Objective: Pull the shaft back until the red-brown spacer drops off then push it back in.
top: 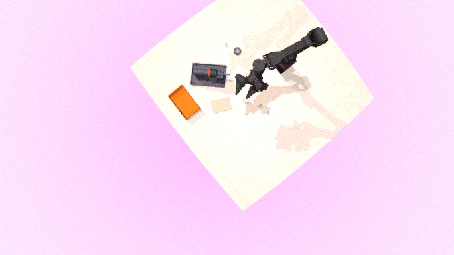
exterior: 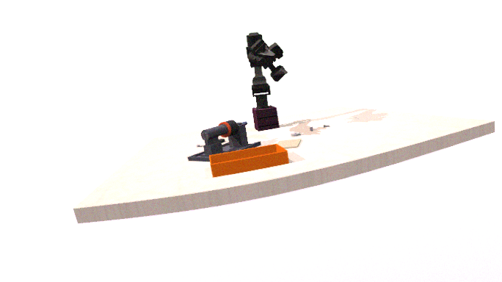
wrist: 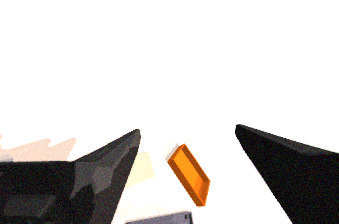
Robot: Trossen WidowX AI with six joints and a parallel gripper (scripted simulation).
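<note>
My gripper tip is 24 cm to the left of the red-brown spacer, 20 cm above it and 7 cm short of it. From my gripper tip the other things lie so: support block (25 cm to the right, 23 cm below, 9 cm ahead); then tan pad (28 cm below, 11 cm ahead, 3 cm to the right); then orange tray (31 cm ahead, 27 cm below, 17 cm to the right).
</note>
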